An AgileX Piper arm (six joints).
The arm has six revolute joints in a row. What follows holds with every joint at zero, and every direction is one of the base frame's. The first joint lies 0.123 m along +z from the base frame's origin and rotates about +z. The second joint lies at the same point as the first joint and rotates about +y. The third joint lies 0.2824 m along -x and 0.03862 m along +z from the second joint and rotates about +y. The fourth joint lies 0.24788 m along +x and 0.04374 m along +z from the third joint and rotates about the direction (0.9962, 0, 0.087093). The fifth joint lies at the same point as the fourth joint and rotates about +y. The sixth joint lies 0.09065 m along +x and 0.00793 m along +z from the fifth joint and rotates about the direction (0.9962, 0, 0.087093). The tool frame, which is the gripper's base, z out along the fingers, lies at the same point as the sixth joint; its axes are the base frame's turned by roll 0, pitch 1.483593 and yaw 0 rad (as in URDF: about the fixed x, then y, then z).
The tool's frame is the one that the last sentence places.
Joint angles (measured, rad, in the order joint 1, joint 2, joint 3, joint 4, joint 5, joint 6), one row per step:
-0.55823 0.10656 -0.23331 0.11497 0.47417 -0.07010
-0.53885 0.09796 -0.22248 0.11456 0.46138 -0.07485
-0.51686 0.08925 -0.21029 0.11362 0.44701 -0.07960
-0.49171 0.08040 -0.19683 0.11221 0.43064 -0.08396
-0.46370 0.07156 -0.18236 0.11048 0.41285 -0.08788
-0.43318 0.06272 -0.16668 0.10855 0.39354 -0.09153
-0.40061 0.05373 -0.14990 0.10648 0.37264 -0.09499
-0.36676 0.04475 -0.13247 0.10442 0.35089 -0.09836
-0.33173 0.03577 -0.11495 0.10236 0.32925 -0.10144
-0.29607 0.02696 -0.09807 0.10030 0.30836 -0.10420
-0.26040 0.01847 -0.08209 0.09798 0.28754 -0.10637
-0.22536 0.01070 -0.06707 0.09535 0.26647 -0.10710
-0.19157 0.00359 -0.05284 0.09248 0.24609 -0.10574
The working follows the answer.
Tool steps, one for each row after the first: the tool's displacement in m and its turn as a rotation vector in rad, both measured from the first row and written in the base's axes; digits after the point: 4 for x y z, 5 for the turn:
0.0002 0.0009 -0.0020 -0.00959 -0.00671 0.01905
0.0006 0.0018 -0.0043 -0.01962 -0.01363 0.04038
0.0010 0.0028 -0.0068 -0.02994 -0.02151 0.06442
0.0016 0.0038 -0.0096 -0.04010 -0.03009 0.09098
0.0022 0.0050 -0.0126 -0.05006 -0.03930 0.11977
0.0030 0.0062 -0.0159 -0.05995 -0.04945 0.15036
0.0037 0.0076 -0.0193 -0.06951 -0.06017 0.18211
0.0044 0.0090 -0.0227 -0.07839 -0.07121 0.21500
0.0051 0.0105 -0.0260 -0.08652 -0.08246 0.24853
0.0057 0.0120 -0.0291 -0.09422 -0.09461 0.28191
0.0063 0.0136 -0.0318 -0.10072 -0.10787 0.31434
0.0068 0.0151 -0.0344 -0.10498 -0.12142 0.34525

Tool pose at each row, in the base's axes (x y z in m, rotation vector in rad; rounded; the steps above come from the unrounded poses):
0.0462 -0.0233 0.2430 0.49974 1.77078 -0.32201
0.0465 -0.0224 0.2410 0.47634 1.76572 -0.31502
0.0468 -0.0215 0.2387 0.45065 1.76061 -0.30674
0.0473 -0.0205 0.2362 0.42247 1.75481 -0.29654
0.0478 -0.0194 0.2334 0.39227 1.74860 -0.28424
0.0485 -0.0183 0.2304 0.36036 1.74192 -0.27005
0.0492 -0.0170 0.2271 0.32706 1.73433 -0.25429
0.0500 -0.0157 0.2237 0.29312 1.72610 -0.23730
0.0507 -0.0143 0.2203 0.25878 1.71755 -0.21889
0.0513 -0.0128 0.2170 0.22451 1.70869 -0.19938
0.0519 -0.0112 0.2140 0.19087 1.69870 -0.17940
0.0525 -0.0097 0.2112 0.15916 1.68751 -0.15883
0.0530 -0.0082 0.2087 0.13047 1.67617 -0.13742

